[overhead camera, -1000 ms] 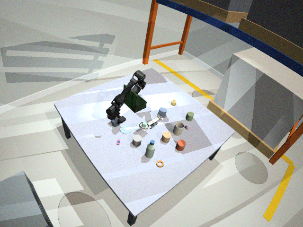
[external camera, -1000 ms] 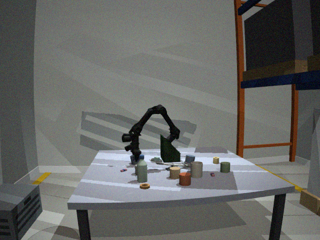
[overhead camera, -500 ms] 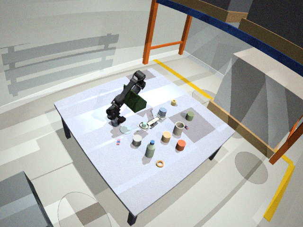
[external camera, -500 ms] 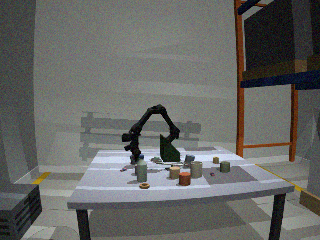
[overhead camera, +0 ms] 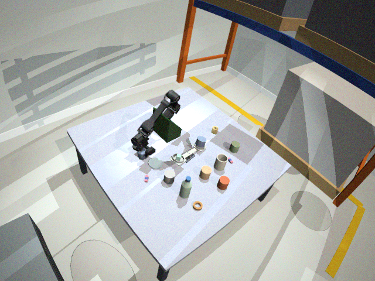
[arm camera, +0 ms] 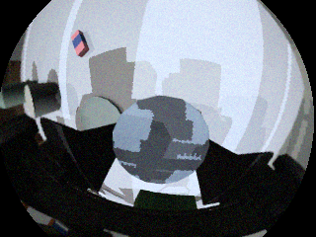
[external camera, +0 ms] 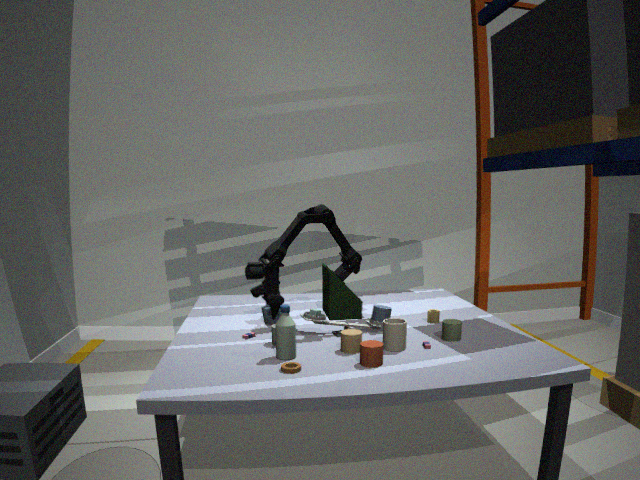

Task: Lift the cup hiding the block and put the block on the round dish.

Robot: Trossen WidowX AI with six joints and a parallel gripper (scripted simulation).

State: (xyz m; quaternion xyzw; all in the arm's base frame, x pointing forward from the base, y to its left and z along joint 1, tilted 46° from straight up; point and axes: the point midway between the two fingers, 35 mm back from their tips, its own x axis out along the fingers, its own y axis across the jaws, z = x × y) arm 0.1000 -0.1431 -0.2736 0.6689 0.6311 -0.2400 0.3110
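My gripper tip is 10 cm short of the pale blue round dish, 3 cm to the right of it and 3 cm above it. Round my gripper tip: bottle (41 cm ahead, 8 cm above); small balance (26 cm to the left, 21 cm ahead, 1 cm below); grey cylinder (25 cm ahead, 1 cm to the right, 1 cm above).
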